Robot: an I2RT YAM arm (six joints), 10 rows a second.
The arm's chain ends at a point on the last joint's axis. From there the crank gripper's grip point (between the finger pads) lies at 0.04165 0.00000 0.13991 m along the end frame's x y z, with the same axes.
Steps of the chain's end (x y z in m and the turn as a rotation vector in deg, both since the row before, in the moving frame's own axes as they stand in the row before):
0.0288 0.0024 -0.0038 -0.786 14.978 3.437
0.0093 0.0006 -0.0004 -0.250 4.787 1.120
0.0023 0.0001 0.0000 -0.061 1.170 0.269
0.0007 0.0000 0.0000 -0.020 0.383 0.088
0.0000 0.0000 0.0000 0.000 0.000 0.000
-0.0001 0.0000 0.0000 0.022 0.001 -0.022
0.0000 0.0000 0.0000 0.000 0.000 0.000
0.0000 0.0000 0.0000 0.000 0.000 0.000
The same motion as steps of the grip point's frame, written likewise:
0.0634 0.0078 -0.0193 -0.786 14.978 3.437
0.0208 0.0021 -0.0044 -0.250 4.787 1.120
0.0051 0.0005 -0.0009 -0.061 1.170 0.269
0.0016 0.0001 -0.0003 -0.020 0.383 0.088
0.0000 0.0000 0.0000 0.000 0.000 0.000
-0.0001 -0.0001 0.0000 0.022 0.001 -0.022
0.0000 0.0000 0.0000 0.000 0.000 0.000
0.0000 0.0000 0.0000 0.000 0.000 0.000

